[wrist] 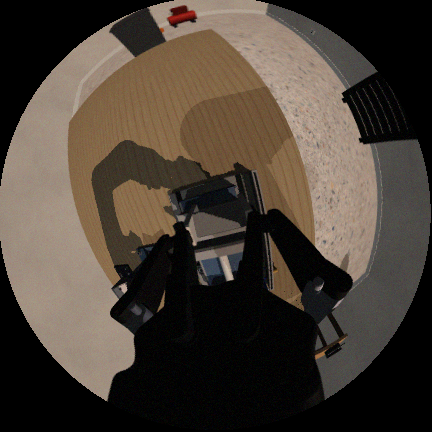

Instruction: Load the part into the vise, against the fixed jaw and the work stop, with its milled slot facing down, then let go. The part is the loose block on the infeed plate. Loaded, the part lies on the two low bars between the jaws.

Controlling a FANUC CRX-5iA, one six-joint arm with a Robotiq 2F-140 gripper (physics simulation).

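Places are measured from the arm's base along level axes (x right, y down, z ahead), in centimetres.
Pixels of known places: gripper, between the fingertips: (218, 207).
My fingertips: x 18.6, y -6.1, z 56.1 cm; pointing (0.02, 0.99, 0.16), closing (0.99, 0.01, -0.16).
Observation:
Ahead of a thing's pixels: the offset from my fingertips to its middle. "pt": to the spot under its first point. Level surfaces: height alone.
My gripper (218, 207) is shut on the part, a grey block @(dx -0.1, dy -2.7, dz -1.1 cm) (216, 225) that shows between the two black fingertips at the middle of the wrist view. The part is over or within the vise @(pt dx -6.8, dy +3.7, dz -11.7 cm) (211, 266), whose blue and grey metal body shows beyond and below the fingertips. Dark shadow covers much of the jaw area. The fingers and the gripper body hide the near part of the vise. I cannot tell whether the part touches the bars, the fixed jaw or the work stop. Its slot does not show.
A wooden table top @(dy +9.7 cm) (165, 80) lies around the vise and carries the arm's shadow. Small dark and blue hardware @(pt dx -25.8, dy -4.9, dz -7.1 cm) (121, 288) shows left of the gripper. Farther off are a black slatted object (382, 111), a dark panel (138, 32) and a red object (181, 18).

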